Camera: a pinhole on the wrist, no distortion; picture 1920 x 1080 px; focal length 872.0 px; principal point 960.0 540.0 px. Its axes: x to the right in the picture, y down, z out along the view. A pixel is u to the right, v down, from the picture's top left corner.
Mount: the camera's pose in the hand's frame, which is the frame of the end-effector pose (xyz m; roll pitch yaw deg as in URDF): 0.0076 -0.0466 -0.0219 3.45 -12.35 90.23
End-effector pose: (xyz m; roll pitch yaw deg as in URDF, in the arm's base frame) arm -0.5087 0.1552 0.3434 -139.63 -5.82 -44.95
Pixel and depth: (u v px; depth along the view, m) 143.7 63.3 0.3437
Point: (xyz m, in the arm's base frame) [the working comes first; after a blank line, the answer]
In the camera's frame: -0.3217 -0.1879 0.3437

-0.0241 0.3491 0.4663
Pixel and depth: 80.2 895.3 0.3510
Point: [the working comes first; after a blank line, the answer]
In the camera's frame: -0.3541 0.1430 0.3510

-0.2271 0.6115 0.4430
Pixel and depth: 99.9 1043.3 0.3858
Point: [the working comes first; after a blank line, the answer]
In the camera's frame: -0.3805 0.2227 0.3858

-0.2477 0.6993 0.4324
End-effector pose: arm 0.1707 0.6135 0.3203 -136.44 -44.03 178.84
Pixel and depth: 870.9 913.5 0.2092
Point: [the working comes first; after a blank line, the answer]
In the camera's frame: -0.0214 0.0896 0.2092

0.1784 0.4050 0.2334
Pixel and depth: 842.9 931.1 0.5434
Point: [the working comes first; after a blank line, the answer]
In the camera's frame: -0.0730 0.2437 0.5434

0.1643 0.0920 0.0336
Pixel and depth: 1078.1 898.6 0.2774
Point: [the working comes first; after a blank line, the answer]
In the camera's frame: 0.0376 0.1141 0.2774

0.1317 0.3813 0.1561
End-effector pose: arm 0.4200 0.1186 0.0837 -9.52 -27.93 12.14
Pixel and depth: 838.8 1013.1 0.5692
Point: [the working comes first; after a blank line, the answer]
In the camera's frame: -0.0791 0.3088 0.5692

-0.0363 -0.1418 0.4615
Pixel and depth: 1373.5 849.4 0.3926
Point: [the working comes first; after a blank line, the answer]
In the camera's frame: 0.1862 0.1393 0.3926

0.1212 0.1731 0.3821
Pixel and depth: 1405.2 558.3 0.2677
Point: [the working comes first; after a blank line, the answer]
In the camera's frame: 0.1367 0.0056 0.2677

0.3008 0.1684 0.3218
